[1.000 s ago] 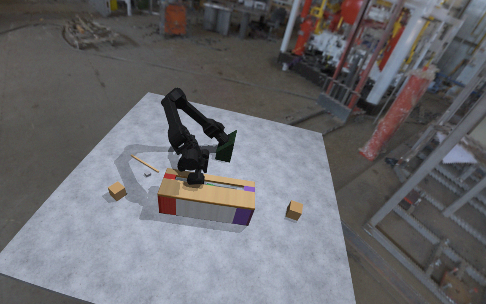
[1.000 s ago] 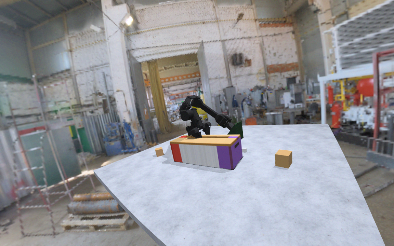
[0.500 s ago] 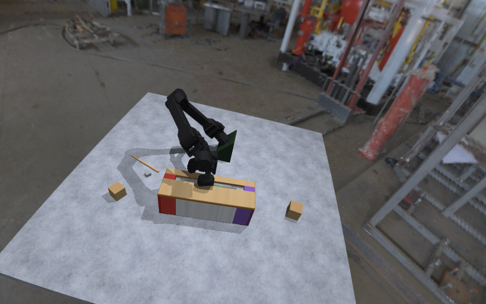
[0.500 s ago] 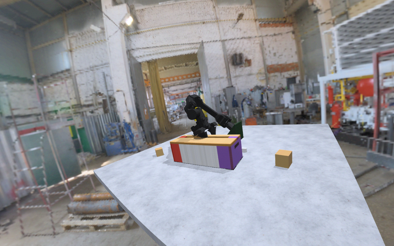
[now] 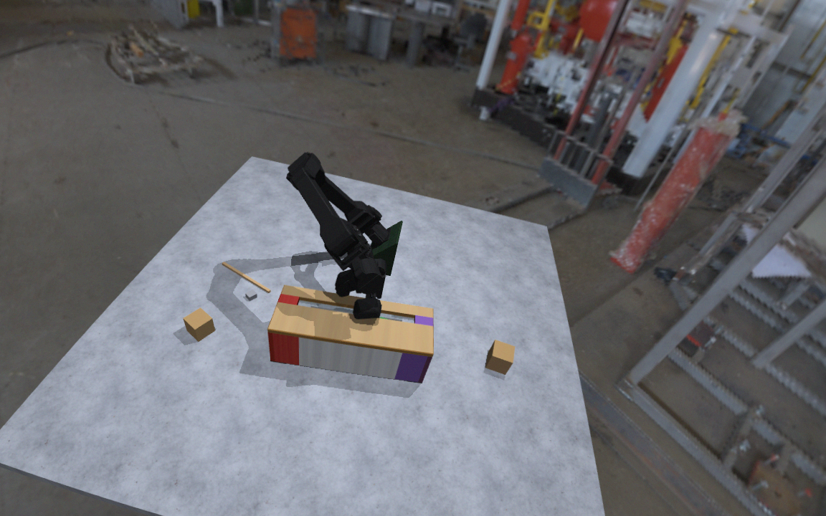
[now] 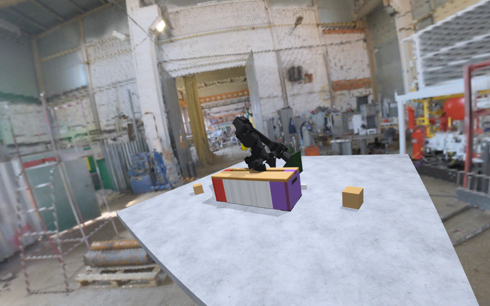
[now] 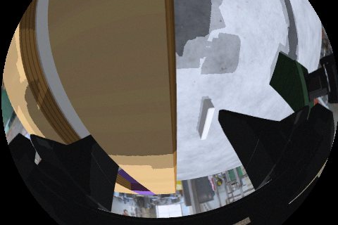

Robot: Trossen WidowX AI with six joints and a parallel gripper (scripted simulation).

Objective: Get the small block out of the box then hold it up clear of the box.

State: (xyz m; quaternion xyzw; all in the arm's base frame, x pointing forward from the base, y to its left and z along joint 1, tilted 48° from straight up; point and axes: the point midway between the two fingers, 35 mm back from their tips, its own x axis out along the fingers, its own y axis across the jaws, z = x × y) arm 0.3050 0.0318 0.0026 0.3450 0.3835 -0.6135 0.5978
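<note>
My gripper tip is 50 mm short of the green block and 20 mm to the right of it. The rest, counted from my gripper tip: thin wooden stick: 100 mm behind, 400 mm to the right, 80 mm below; then small grey piece: 30 mm behind, 360 mm to the right, 80 mm below; then tan cube: 110 mm ahead, 440 mm to the right, 60 mm below.
</note>
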